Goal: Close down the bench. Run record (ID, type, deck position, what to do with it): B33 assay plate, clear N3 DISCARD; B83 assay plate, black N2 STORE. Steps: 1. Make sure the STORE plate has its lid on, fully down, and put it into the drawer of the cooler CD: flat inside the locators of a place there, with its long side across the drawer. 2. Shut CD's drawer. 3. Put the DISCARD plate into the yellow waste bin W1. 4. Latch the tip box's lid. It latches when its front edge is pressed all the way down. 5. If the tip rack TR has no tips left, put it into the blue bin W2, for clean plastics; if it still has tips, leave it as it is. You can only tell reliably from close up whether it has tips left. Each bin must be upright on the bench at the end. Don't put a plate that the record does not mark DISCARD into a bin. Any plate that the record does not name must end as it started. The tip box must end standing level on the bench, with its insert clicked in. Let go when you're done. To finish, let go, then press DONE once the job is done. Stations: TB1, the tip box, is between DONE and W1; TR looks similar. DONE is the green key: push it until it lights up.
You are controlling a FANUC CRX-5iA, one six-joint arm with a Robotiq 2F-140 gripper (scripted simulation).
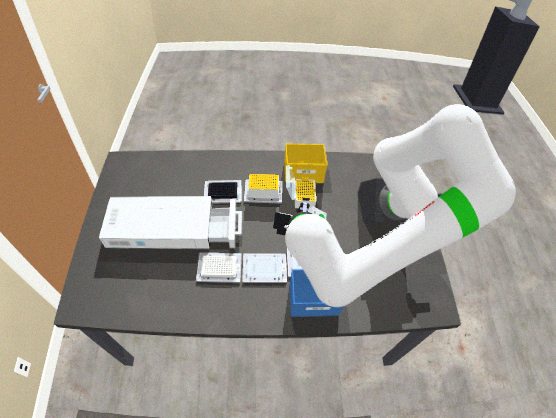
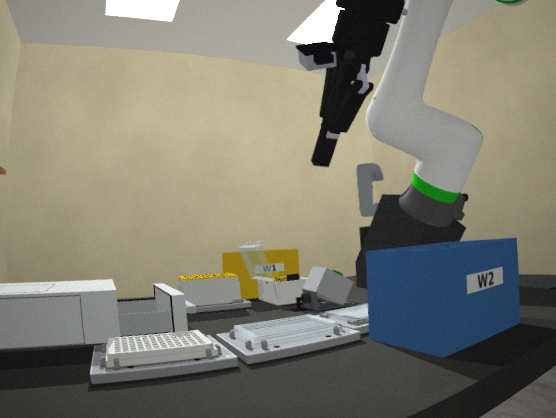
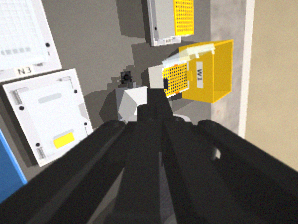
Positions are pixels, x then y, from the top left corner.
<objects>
cooler CD: image 1; image 2; not seen in image 3 (out of frame)
yellow bin W1: image 1; image 2 232, 262; image 3
same spot on yellow bin W1: (image 3: 211, 73) = (image 1: 305, 165)
same spot on cooler CD: (image 2: 69, 314) = (image 1: 190, 242)
</objects>
